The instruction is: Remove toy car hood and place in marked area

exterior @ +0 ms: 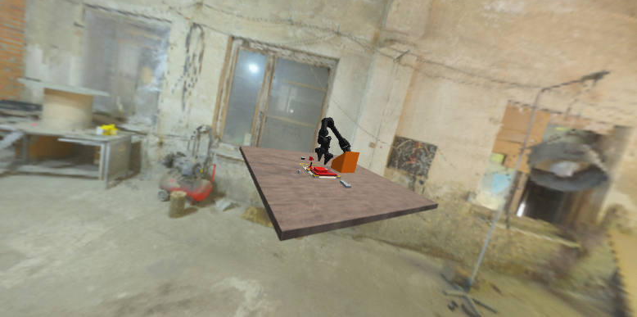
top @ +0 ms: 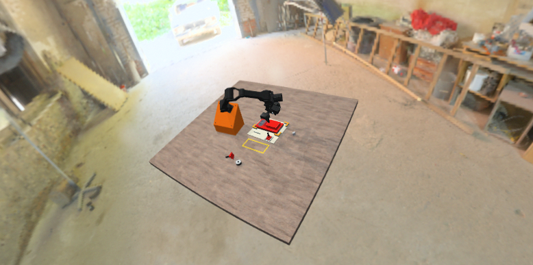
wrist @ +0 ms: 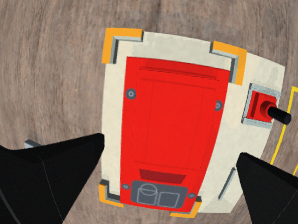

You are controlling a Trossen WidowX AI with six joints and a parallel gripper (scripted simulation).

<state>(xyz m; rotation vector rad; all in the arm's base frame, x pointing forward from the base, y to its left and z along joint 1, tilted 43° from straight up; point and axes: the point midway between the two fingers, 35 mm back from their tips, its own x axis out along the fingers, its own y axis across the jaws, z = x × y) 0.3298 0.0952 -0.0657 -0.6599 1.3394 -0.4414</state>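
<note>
Now: the red hood 50 mm below my gripper tip. Also, from my gripper tip: wheel (10 mm behind, 410 mm to the right, 90 mm below).
</note>
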